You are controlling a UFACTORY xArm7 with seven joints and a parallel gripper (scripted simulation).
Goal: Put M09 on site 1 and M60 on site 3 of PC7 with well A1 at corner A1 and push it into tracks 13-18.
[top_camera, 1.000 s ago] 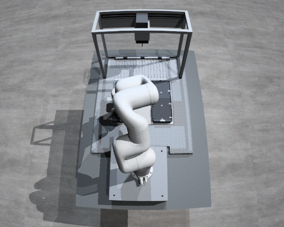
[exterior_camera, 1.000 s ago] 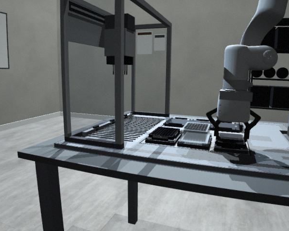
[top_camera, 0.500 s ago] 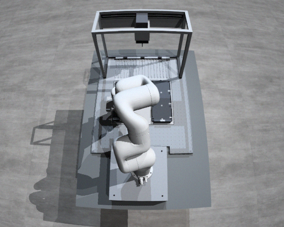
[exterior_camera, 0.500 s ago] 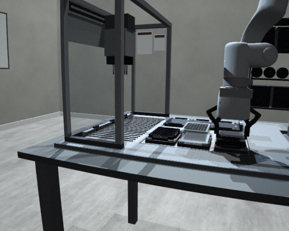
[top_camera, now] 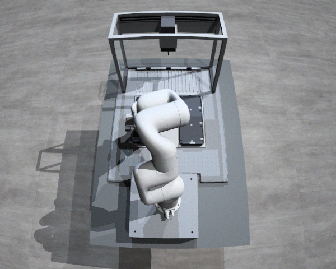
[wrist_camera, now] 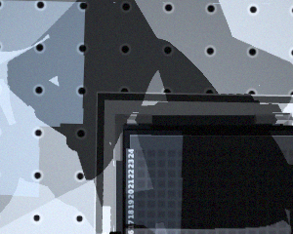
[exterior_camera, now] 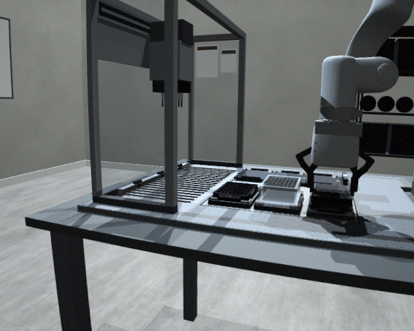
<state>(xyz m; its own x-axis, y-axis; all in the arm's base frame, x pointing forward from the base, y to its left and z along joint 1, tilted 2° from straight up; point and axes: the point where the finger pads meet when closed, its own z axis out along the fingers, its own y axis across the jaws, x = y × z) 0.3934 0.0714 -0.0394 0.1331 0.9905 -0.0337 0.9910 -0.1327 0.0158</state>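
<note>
Right now my hand is 4 cm above the nest S1. Also, from my hand: deep-well block M09 (11 cm ahead, 2 cm to the right, 1 cm below); then nest S2 (11 cm ahead, 4 cm below, 2 cm to the right); then plate carrier PC7 (28 cm to the right, 8 cm ahead, 3 cm below).
</note>
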